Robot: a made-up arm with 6 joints.
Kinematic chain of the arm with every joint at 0, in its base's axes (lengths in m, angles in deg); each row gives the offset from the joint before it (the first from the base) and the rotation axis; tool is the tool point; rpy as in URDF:
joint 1: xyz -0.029 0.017 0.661 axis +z
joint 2: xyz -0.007 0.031 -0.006 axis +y
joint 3: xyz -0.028 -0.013 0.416 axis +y
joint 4: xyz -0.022 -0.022 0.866 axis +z
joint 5: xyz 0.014 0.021 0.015 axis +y
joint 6: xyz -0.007 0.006 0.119 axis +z
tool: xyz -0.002 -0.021 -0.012 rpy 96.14 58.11 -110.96
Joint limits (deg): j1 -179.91..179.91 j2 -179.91..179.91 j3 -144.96..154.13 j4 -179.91..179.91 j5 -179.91..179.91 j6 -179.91..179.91
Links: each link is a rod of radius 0.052 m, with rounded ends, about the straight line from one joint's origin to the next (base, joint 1, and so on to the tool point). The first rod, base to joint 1, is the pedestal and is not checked.
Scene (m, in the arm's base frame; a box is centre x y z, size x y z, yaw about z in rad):
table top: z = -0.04
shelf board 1: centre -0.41 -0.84 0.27 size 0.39 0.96 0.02 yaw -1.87
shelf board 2: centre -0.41 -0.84 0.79 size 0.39 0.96 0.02 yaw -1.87
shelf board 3: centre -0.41 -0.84 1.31 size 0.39 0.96 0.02 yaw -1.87
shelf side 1: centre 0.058 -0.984 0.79 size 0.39 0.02 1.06 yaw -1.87
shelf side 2: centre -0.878 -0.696 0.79 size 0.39 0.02 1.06 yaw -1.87
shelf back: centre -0.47 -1.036 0.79 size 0.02 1 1.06 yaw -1.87
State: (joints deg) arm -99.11 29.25 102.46 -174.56 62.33 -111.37
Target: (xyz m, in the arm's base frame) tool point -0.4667 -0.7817 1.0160
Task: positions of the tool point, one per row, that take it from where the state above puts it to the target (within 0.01 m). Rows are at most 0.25 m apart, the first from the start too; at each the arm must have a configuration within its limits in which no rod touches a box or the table.
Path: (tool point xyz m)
1: -0.1962 -0.8396 0.5039
2: -0.1660 -0.7499 0.5112
3: -0.1401 -0.6565 0.5042
4: -0.1186 -0.5625 0.4830
5: -0.2172 -0.5862 0.6555
6: -0.3070 -0.5462 0.8379
7: -0.3639 -0.4486 1.0160
8: -0.3891 -0.5206 1.0410
9: -0.4158 -0.6021 1.0505
10: -0.4423 -0.6902 1.0426
11: -0.4668 -0.7817 1.0160

